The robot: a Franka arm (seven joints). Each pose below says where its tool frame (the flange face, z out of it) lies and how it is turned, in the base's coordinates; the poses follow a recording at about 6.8 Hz.
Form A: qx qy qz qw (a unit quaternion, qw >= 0); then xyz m.
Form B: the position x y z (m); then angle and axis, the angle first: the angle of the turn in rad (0 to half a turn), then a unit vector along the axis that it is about. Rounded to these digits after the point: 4 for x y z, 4 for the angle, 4 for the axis.
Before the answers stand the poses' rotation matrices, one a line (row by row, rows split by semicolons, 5 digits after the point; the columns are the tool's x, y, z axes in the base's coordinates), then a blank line. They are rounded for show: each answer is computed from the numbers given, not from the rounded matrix.
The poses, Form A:
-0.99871 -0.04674 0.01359 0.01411 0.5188 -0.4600 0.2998
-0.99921 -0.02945 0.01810 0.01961 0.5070 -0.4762 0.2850
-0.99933 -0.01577 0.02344 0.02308 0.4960 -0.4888 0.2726
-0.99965 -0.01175 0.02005 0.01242 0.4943 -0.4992 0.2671
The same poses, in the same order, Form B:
0.99526 0.09298 -0.02846; 0.09374 -0.99523 0.02691; -0.02583 -0.02945 -0.99923
0.99761 0.05814 -0.03733; 0.05956 -0.99750 0.03812; -0.03502 -0.04026 -0.99858
0.99840 0.03044 -0.04758; 0.03260 -0.99844 0.04539; -0.04612 -0.04687 -0.99784
0.99892 0.02299 -0.04038; 0.02399 -0.99942 0.02436; -0.03979 -0.02530 -0.99889

0.5188 -0.4600 0.2998 3.1134 -0.9988 -0.0467 0.0136
0.5070 -0.4762 0.2850 3.1024 -0.9994 -0.0295 0.0181
0.4960 -0.4888 0.2726 3.0954 -0.9996 -0.0158 0.0234
0.4943 -0.4992 0.2671 3.1168 -0.9997 -0.0118 0.0201

